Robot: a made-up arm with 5 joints. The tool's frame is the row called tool. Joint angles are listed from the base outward. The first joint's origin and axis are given. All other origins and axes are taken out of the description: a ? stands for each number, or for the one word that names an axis. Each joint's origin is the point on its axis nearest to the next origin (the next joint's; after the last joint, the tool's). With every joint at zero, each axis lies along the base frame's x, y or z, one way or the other. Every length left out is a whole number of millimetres.
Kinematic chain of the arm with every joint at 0, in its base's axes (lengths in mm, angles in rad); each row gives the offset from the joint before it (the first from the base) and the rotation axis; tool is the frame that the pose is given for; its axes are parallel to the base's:
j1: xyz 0 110 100 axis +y
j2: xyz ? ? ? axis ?
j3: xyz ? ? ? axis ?
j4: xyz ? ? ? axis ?
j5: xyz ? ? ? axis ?
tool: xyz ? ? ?
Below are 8 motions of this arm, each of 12 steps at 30 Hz.
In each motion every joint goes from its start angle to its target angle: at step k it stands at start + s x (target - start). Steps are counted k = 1, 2, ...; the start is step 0. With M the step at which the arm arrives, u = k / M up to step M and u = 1 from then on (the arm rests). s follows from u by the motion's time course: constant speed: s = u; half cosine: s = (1 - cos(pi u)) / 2; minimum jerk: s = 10 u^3 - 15 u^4 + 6 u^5.
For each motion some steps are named. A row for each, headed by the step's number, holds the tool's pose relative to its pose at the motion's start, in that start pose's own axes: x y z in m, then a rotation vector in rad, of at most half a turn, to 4 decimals.
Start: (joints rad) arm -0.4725 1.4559 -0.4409 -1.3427 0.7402
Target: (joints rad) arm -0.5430 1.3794 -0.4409 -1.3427 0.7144
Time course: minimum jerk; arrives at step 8
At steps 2, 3, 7, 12:
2: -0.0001 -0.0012 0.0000 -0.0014 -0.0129 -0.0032
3: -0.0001 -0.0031 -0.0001 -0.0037 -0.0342 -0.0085
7: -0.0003 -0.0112 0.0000 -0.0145 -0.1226 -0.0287
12: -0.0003 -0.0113 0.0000 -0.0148 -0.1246 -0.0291

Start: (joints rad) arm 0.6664 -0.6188 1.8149 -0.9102 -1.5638
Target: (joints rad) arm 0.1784 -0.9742 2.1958 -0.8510 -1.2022
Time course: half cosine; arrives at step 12
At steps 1, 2, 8, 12:
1: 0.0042 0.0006 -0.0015 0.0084 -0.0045 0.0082
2: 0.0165 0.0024 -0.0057 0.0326 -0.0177 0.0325
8: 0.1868 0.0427 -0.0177 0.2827 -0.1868 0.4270
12: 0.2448 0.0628 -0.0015 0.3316 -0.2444 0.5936

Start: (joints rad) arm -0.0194 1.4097 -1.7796 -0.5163 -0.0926
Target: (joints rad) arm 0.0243 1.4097 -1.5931 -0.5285 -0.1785
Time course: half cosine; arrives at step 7
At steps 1, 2, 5, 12:
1: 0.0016 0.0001 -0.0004 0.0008 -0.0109 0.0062
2: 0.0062 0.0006 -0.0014 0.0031 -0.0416 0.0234
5: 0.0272 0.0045 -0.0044 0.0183 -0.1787 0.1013
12: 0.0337 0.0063 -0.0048 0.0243 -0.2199 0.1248

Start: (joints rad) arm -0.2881 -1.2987 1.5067 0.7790 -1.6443
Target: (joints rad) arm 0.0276 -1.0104 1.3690 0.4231 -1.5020
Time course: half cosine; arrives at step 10
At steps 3, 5, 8, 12:
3: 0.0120 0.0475 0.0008 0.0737 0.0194 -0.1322
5: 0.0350 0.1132 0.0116 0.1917 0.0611 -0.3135
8: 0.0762 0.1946 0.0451 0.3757 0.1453 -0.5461
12: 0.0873 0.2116 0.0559 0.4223 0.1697 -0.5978

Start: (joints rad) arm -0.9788 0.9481 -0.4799 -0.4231 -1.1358
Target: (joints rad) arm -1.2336 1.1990 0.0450 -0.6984 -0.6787
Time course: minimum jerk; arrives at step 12
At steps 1, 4, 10, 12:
1: 0.0006 0.0001 -0.0004 0.0018 -0.0005 0.0010
4: 0.0252 0.0053 -0.0154 0.0758 -0.0172 0.0447
10: 0.0966 0.0390 -0.0341 0.3749 0.0064 0.3040
12: 0.0990 0.0407 -0.0338 0.3889 0.0109 0.3202

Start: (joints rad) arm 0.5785 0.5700 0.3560 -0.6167 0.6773
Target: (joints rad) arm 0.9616 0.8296 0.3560 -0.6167 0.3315
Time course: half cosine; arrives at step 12
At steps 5, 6, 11, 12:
5: 0.0069 0.0176 -0.0131 0.1001 0.0019 0.0498
6: 0.0087 0.0248 -0.0172 0.1384 0.0006 0.0656
11: 0.0128 0.0566 -0.0293 0.2954 -0.0132 0.1146
12: 0.0129 0.0579 -0.0296 0.3013 -0.0139 0.1160

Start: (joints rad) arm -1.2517 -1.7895 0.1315 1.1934 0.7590
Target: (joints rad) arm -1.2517 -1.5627 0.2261 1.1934 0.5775
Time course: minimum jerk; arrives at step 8
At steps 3, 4, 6, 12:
3: -0.0042 -0.0005 -0.0069 0.0076 -0.1170 0.0050
4: -0.0067 -0.0008 -0.0123 0.0150 -0.2123 0.0095
6: -0.0094 -0.0014 -0.0211 0.0305 -0.3801 0.0184
12: -0.0097 -0.0015 -0.0231 0.0351 -0.4237 0.0210

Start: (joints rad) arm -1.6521 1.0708 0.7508 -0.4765 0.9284
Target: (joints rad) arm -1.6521 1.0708 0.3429 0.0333 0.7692
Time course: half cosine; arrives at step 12
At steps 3, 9, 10, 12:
3: 0.0009 0.0067 -0.0083 -0.0252 0.0308 -0.0747
9: 0.0064 0.0355 -0.0509 -0.2121 0.2055 -0.3839
10: 0.0067 0.0383 -0.0560 -0.2393 0.2276 -0.4124
12: 0.0069 0.0405 -0.0604 -0.2630 0.2465 -0.4352

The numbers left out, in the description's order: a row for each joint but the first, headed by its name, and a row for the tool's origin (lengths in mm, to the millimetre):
j2: xyz -190 0 70, axis +z
j3: xyz 10 40 0, axis -y
j4: xyz 210 0 -160, axis -x
j5: xyz 0 -20 20, axis +y
tool: xyz -160 0 -50

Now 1 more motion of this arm.
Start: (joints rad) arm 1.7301 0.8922 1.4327 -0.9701 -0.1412
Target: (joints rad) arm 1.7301 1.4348 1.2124 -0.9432 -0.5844
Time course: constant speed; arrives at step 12
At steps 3, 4, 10, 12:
3: -0.0100 0.0253 -0.0349 0.1183 -0.0610 -0.0568
4: -0.0133 0.0352 -0.0456 0.1563 -0.0798 -0.0775
10: -0.0327 0.1068 -0.0970 0.3682 -0.1757 -0.2177
12: -0.0390 0.1343 -0.1087 0.4325 -0.2009 -0.2695

